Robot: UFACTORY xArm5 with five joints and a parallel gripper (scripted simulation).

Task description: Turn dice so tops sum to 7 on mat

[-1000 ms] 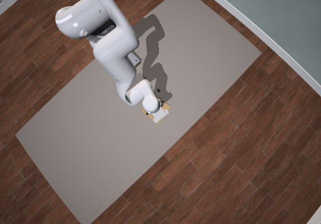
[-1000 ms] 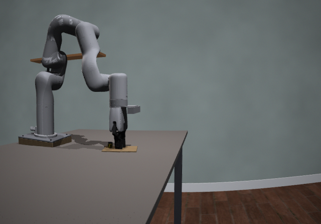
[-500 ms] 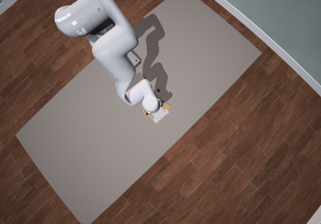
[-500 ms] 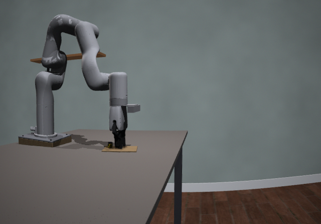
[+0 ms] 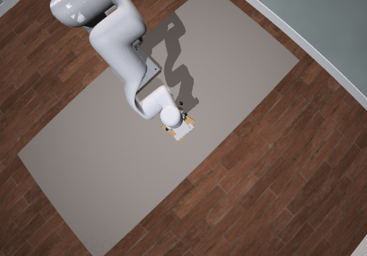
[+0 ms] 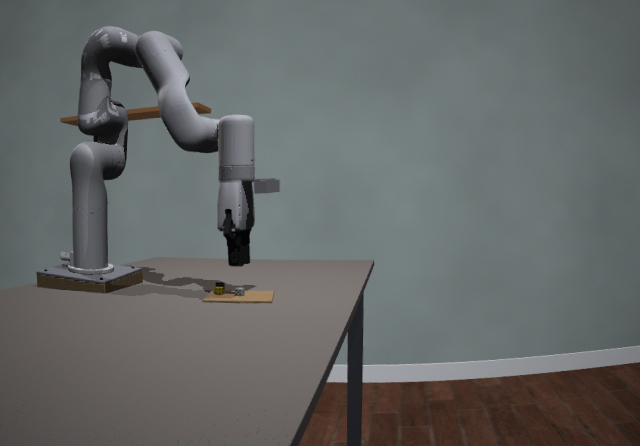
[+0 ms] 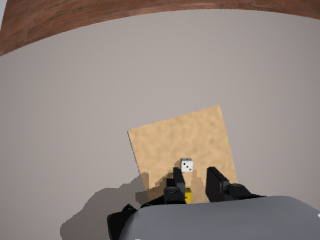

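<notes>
Now: the black die 11 cm to the left of my hand, 8 cm below it and 6 cm behind it. Also, from my hand: white die 8 cm below; yellow die 8 cm below, 5 cm behind, 1 cm to the left; tan mat 9 cm below.
</notes>
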